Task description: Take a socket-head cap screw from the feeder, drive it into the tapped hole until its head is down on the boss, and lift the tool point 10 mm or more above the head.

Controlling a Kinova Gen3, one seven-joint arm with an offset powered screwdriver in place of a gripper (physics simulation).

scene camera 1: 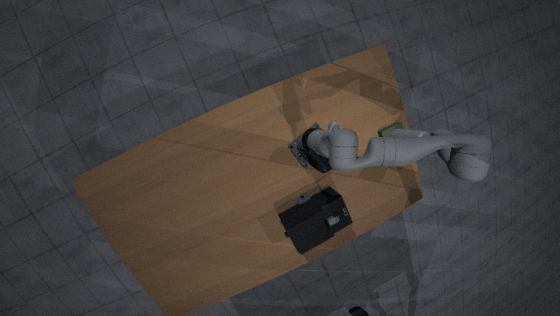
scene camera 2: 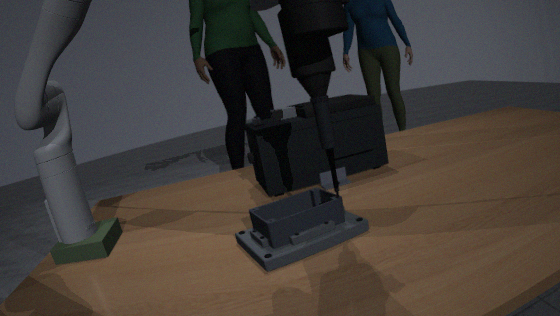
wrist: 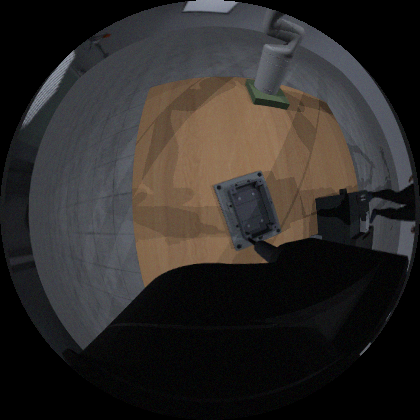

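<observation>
The grey open-topped housing (scene camera 2: 300, 218) (wrist: 252, 206) stands on its flanged base plate (scene camera 1: 299, 154) (scene camera 2: 320, 245) (wrist: 225, 206). My screwdriver (scene camera 2: 337, 194) (wrist: 250, 239) points down, slightly tilted in scene camera 2, with its thin bit tip at the housing's right corner boss there and at the lower-left corner in the wrist view. Contact cannot be told. A screw on the tip, its head and the hole under it are too small and dark to make out. In scene camera 1 my arm hides the tip. The black feeder (scene camera 1: 312, 225) (scene camera 2: 360, 142) (wrist: 332, 215) stands apart from the housing.
A small grey bracket (scene camera 1: 303, 198) (scene camera 2: 327, 179) stands beside the feeder. The arm's base sits on a green block (scene camera 1: 387, 131) (scene camera 2: 82, 250) (wrist: 270, 102) near the table edge. Two people stand behind the table (scene camera 2: 440, 200) in scene camera 2. Shadows cross the tabletop.
</observation>
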